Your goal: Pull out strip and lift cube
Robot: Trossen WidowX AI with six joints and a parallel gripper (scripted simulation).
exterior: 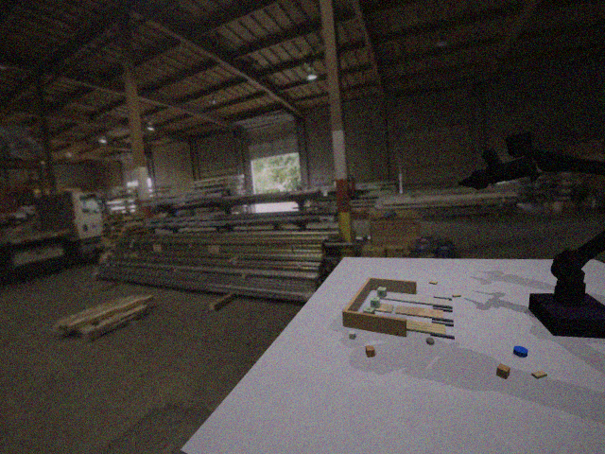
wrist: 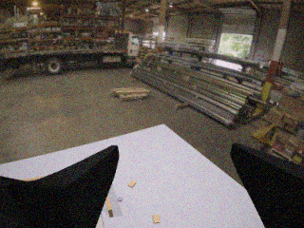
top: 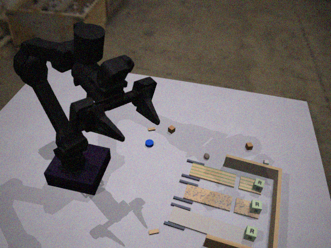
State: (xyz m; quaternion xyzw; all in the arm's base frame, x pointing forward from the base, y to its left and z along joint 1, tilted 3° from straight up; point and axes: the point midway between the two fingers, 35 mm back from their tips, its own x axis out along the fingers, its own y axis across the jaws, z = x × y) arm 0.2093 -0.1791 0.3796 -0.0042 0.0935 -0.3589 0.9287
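The wood chip is 30 mm ahead of my gripper tip, 30 mm to the left of it and 420 mm below it. Round my gripper tip: blue disc (30 mm behind, 370 mm to the left, 420 mm below); grey pebble (190 mm ahead, 340 mm to the left, 420 mm below); white cube (400 mm ahead, 330 mm to the left, 420 mm below).
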